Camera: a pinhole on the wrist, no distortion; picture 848 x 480 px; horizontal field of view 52.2 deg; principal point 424.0 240.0 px. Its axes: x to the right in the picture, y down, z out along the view. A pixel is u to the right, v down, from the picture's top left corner.
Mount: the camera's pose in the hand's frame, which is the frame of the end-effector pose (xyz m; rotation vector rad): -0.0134 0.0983 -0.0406 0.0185 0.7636 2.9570
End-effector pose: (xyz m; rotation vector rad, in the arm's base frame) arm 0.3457 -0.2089 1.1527 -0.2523 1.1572 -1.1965
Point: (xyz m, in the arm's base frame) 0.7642 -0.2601 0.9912
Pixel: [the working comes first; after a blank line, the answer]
In the camera's frame: -0.0918 -0.0615 0.4027

226.8 107.9
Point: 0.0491 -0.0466 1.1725
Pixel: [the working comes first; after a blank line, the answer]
In the camera's frame: 0.0879 0.0786 -0.3307

behind the camera
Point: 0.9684 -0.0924 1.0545
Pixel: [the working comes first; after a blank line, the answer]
In the camera's frame: 0.1103 -0.1124 0.5771

589.4 71.4
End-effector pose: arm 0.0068 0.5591 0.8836 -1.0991 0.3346 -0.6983
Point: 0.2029 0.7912 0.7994
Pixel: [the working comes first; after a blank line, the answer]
In the camera's frame: 0.0091 0.0398 0.2956

450.5 356.6
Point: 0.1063 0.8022 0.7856
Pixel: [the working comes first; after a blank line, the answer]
In the camera's frame: 0.0879 0.0364 0.2372

744.9 372.8
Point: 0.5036 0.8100 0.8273
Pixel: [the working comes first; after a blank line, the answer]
In the camera's frame: -0.1979 0.0439 0.5162

92.1 313.5
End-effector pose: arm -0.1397 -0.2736 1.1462 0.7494 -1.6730 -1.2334
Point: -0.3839 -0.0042 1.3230
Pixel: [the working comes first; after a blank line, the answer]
In the camera's frame: 0.0719 0.0493 0.3778

588.8 353.0
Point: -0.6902 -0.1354 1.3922
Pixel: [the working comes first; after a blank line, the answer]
In the camera's frame: -0.1883 0.1237 0.5841

145.0 423.3
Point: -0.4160 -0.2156 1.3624
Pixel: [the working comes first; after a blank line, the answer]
In the camera's frame: -0.1361 0.0309 0.3174

52.8 324.2
